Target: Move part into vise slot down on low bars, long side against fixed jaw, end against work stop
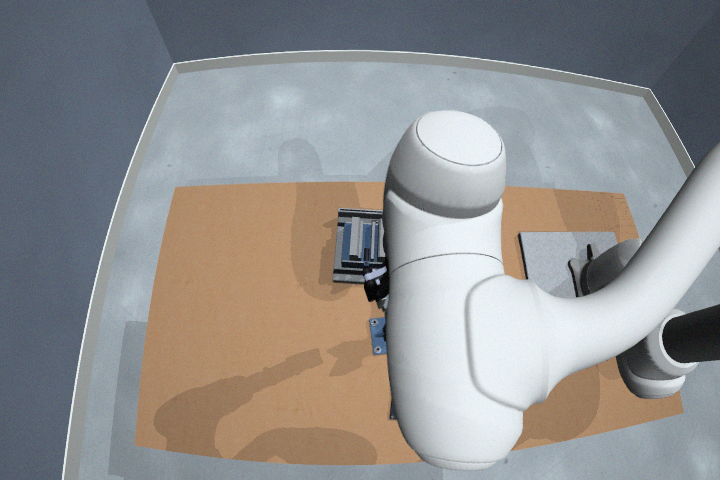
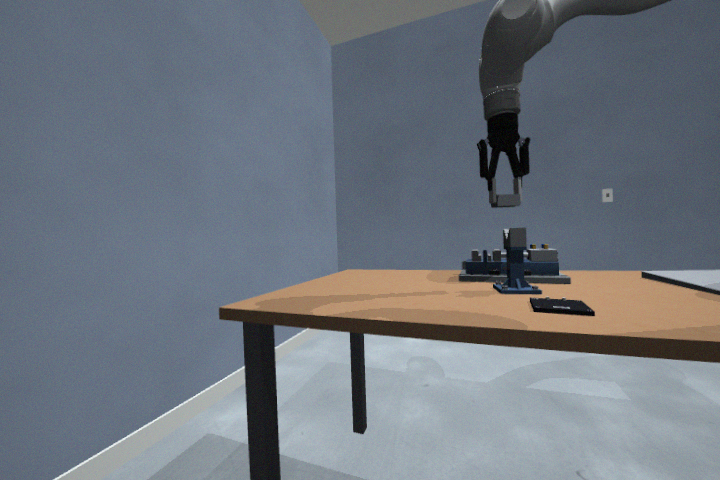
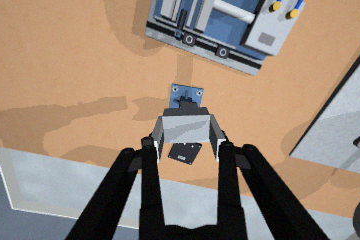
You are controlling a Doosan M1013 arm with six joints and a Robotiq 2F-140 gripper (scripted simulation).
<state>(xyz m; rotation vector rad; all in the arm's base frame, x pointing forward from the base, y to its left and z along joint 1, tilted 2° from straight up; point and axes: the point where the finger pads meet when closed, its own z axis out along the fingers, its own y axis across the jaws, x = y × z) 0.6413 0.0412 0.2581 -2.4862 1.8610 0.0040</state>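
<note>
My hand is 190 mm to the left of the fixed jaw, 180 mm above it and 70 mm short of it. The rest, counted from my hand: part 30 mm below; then work stop 170 mm below, 140 mm to the right, 40 mm ahead; then V-block post 200 mm below, 40 mm to the left, 10 mm behind.
</note>
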